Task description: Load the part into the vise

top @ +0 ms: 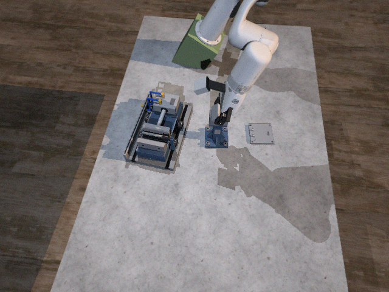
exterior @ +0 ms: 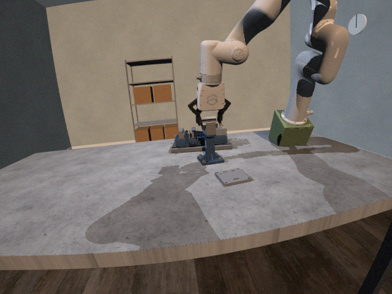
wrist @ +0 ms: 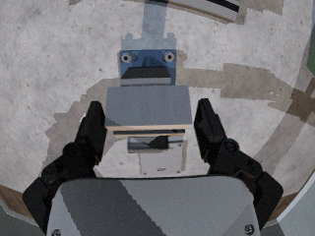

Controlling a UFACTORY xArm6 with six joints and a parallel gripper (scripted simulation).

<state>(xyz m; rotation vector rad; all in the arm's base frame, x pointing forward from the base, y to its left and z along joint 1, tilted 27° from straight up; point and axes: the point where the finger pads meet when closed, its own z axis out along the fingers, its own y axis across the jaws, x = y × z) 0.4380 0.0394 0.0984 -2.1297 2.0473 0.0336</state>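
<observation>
My hand is 10 mm above the part. Round my hand: air cylinder rod: 10 mm behind, 220 mm to the right, 90 mm below; air cylinder: 90 mm behind, 210 mm to the right, 90 mm below; blue vise body: 10 mm ahead, 220 mm to the right, 130 mm below.
</observation>
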